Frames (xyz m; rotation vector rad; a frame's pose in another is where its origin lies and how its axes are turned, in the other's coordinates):
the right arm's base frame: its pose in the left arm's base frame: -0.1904 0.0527 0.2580 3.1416 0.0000 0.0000
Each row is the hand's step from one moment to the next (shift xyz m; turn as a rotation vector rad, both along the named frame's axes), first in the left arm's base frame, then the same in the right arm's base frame.
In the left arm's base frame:
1: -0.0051 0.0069 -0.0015 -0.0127 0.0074 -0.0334
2: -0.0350 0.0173 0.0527 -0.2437 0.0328 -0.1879
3: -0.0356 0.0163 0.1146 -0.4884 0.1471 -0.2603
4: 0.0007 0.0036 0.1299 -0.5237 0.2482 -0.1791
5: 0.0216 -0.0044 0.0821 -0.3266 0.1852 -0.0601
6: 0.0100 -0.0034 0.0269 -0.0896 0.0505 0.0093
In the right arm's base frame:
1: -0.0051 -0.0069 0.0015 -0.0127 -0.0074 0.0334
2: -0.0350 -0.0173 -0.0527 -0.2437 -0.0328 0.1879
3: -0.0356 -0.0163 -0.1146 -0.4884 -0.1471 0.2603
4: 0.0007 -0.0036 -0.1299 -0.5237 -0.2482 0.1791
5: 0.0216 0.0044 -0.0821 -0.3266 -0.1852 0.0601
6: 0.0100 0.0034 -0.0269 -0.0896 -0.0505 -0.0093

